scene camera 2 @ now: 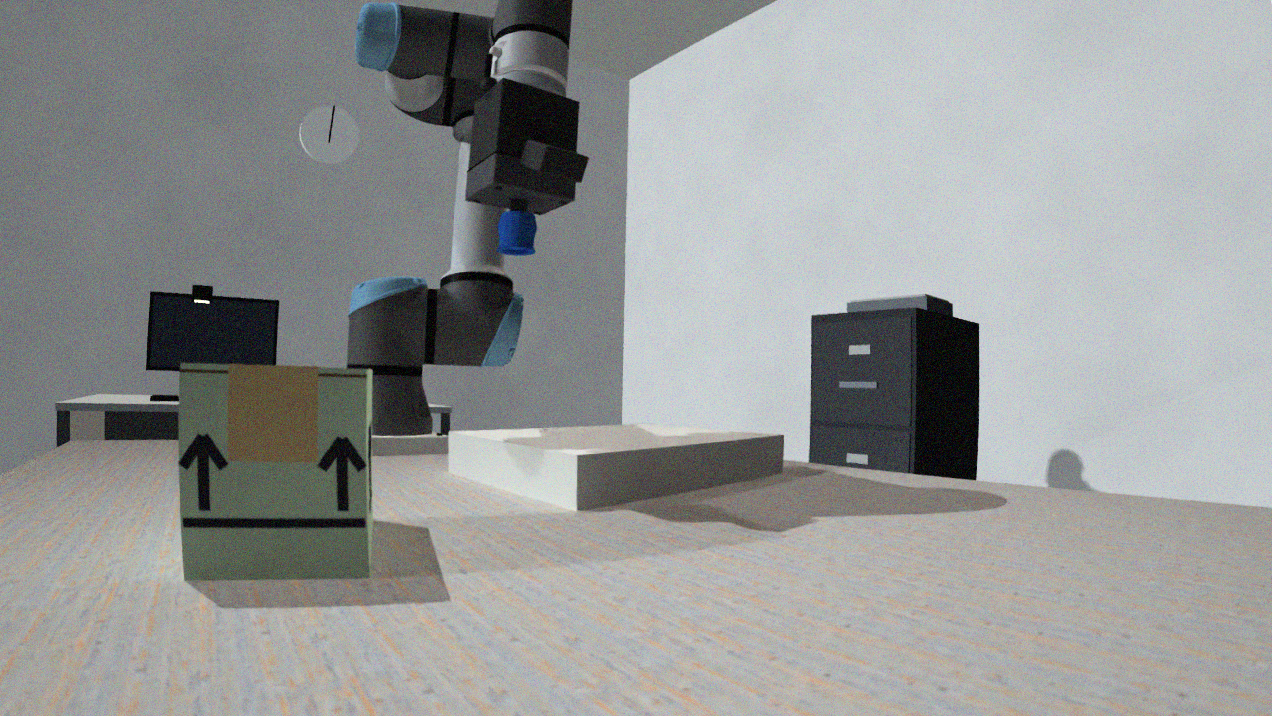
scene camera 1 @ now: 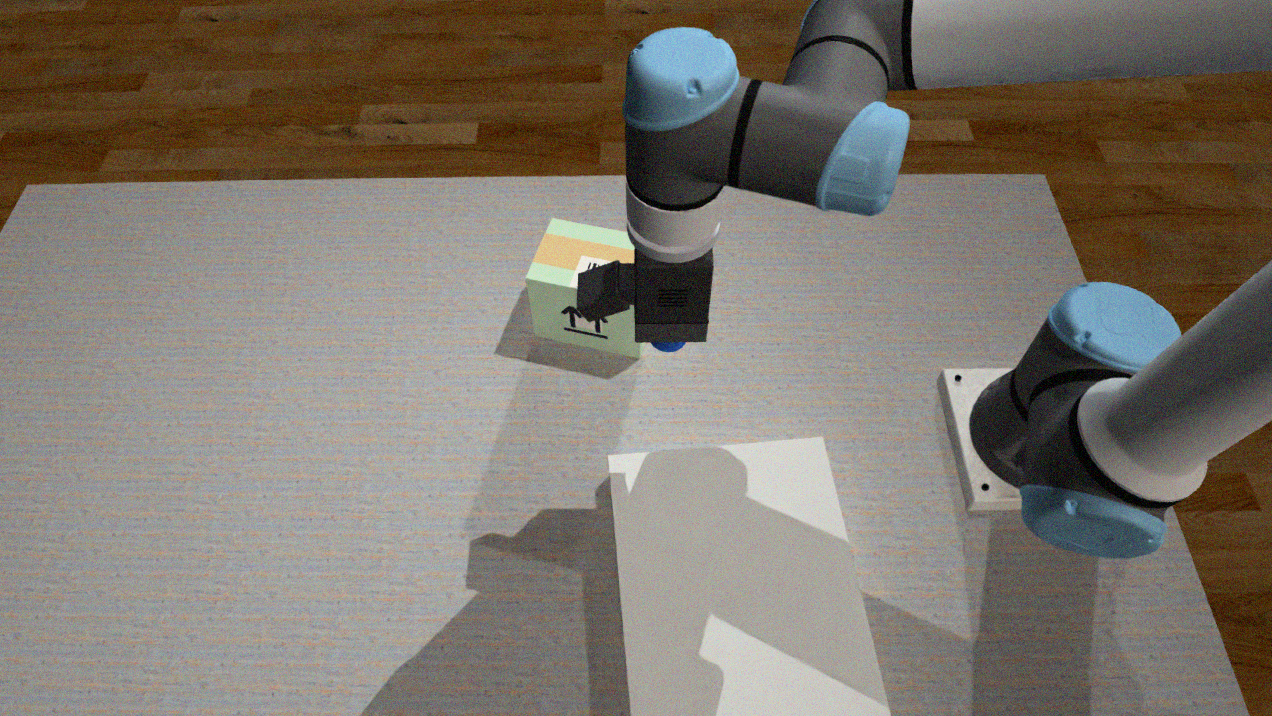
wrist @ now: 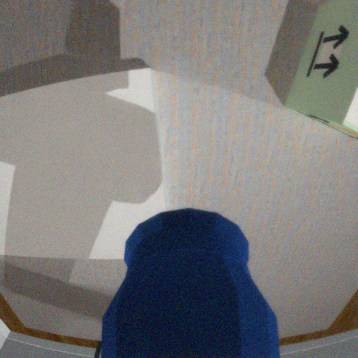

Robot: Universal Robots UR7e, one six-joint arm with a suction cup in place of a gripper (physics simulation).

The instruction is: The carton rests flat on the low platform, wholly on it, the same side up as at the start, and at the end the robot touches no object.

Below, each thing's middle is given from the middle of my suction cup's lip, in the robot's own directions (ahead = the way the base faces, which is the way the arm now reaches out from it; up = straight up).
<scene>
I see the light green carton (scene camera 2: 275, 462) 8 cm ahead of my suction cup, 20 cm to the right of it and 18 cm below it. Also, from my suction cup: low white platform (scene camera 1: 737, 583) (7 cm behind, 18 cm to the left, 21 cm below).
</scene>
